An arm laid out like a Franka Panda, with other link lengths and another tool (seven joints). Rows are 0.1 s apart.
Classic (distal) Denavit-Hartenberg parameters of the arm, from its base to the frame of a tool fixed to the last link. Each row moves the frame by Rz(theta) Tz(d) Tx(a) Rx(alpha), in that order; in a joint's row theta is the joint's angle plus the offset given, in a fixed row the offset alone. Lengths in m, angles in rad.
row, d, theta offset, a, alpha
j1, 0.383, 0, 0, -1.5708
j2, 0, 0, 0, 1.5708
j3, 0.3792, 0, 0.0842, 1.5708
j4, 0, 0, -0.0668, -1.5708
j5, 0.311, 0, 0, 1.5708
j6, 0, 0, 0.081, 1.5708
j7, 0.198, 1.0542, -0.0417, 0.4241
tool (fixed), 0.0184, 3.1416, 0, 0
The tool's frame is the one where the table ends.
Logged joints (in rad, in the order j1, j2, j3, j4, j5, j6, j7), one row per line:
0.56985, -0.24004, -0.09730, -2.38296, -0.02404, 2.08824, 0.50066
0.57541, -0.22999, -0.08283, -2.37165, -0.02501, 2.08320, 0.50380
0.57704, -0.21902, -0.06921, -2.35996, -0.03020, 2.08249, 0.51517
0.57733, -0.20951, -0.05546, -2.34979, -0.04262, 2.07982, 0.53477
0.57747, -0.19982, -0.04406, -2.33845, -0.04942, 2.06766, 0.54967
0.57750, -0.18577, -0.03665, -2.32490, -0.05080, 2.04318, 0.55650
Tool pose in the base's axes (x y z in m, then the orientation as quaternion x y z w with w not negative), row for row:
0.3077, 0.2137, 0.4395, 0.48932, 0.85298, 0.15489, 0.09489
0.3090, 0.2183, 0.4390, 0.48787, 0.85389, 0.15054, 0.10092
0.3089, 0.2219, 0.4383, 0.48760, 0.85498, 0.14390, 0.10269
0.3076, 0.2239, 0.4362, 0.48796, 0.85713, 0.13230, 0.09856
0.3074, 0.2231, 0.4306, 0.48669, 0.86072, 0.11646, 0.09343
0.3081, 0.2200, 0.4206, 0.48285, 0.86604, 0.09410, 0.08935
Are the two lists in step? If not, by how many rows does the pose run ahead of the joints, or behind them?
The pose runs 2 rows ahead of the joints: the pose in row i belongs to the joints in row i + 2.
